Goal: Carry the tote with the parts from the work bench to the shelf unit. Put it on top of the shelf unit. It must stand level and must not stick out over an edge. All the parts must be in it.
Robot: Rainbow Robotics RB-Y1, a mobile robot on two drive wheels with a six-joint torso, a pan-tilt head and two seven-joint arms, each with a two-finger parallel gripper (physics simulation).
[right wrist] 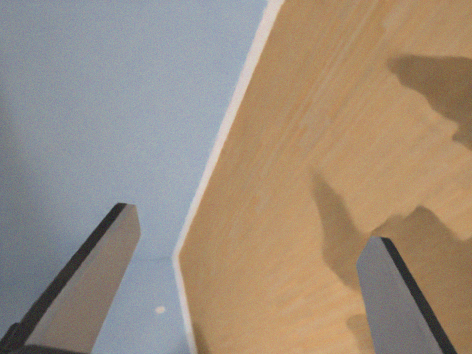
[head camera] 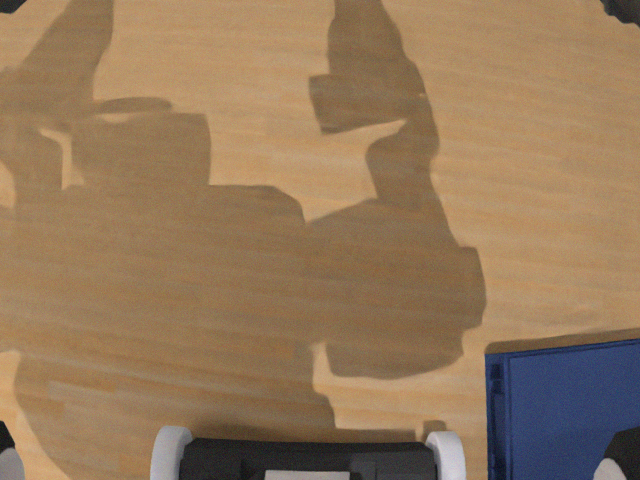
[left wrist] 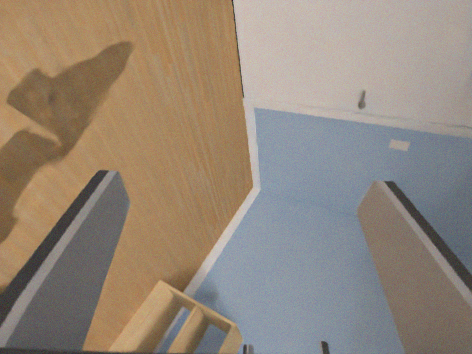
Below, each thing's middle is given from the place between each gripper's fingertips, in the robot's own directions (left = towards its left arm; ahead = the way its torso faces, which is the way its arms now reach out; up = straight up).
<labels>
My left hand is 91 cm above the dark blue tote (head camera: 556,406), 76 cm to the left of it and 43 cm past it.
The dark blue tote lies 910 mm below my right hand, 430 mm behind it and 410 mm to the right of it.
</labels>
